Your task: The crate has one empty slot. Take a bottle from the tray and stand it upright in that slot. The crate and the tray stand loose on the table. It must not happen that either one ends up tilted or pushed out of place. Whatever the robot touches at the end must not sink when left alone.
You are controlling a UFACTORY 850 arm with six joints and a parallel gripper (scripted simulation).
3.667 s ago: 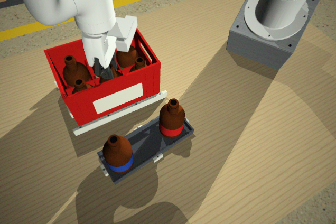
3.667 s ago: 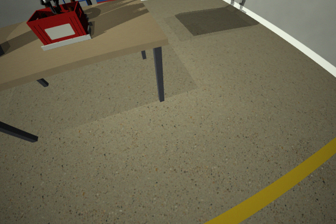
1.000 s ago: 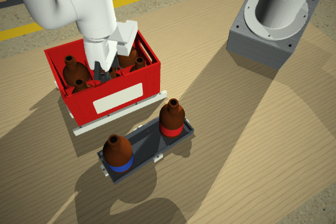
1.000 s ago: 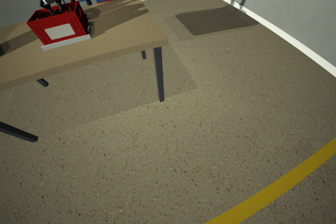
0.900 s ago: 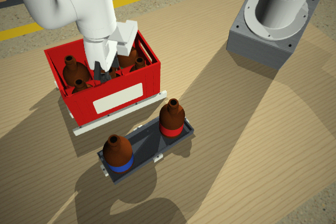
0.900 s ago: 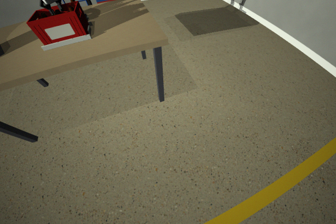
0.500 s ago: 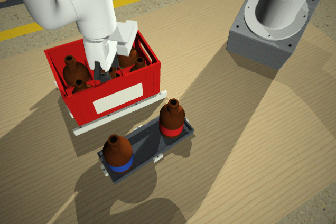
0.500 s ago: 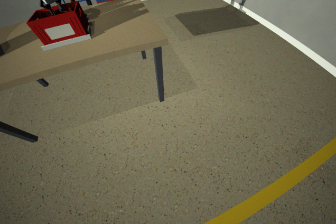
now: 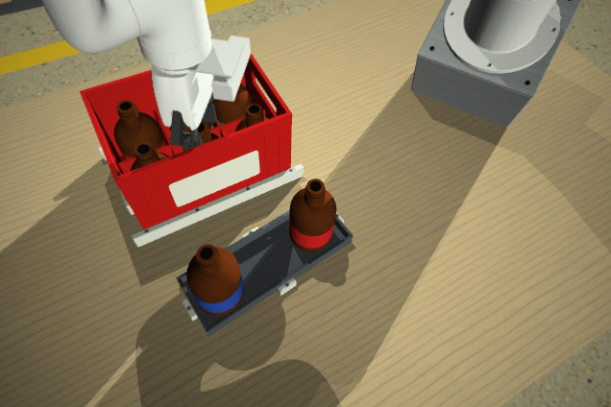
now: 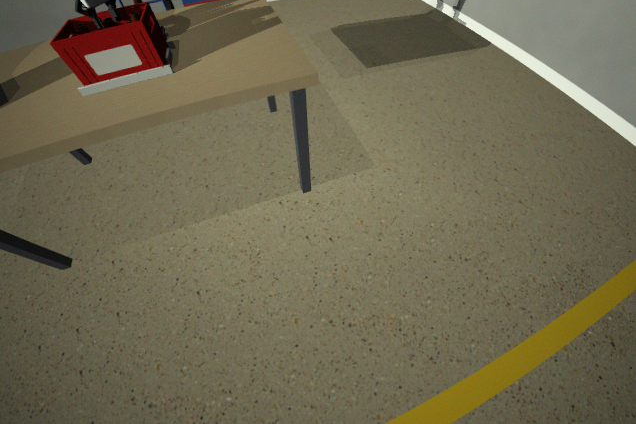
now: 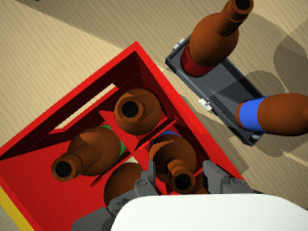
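Right now the red crate is 4 cm to the right of my hand and 8 cm below it. Round my hand: grey tray (4 cm behind, 18 cm to the left, 15 cm below); then blue-banded bottle (5 cm ahead, 20 cm to the left, 8 cm below).
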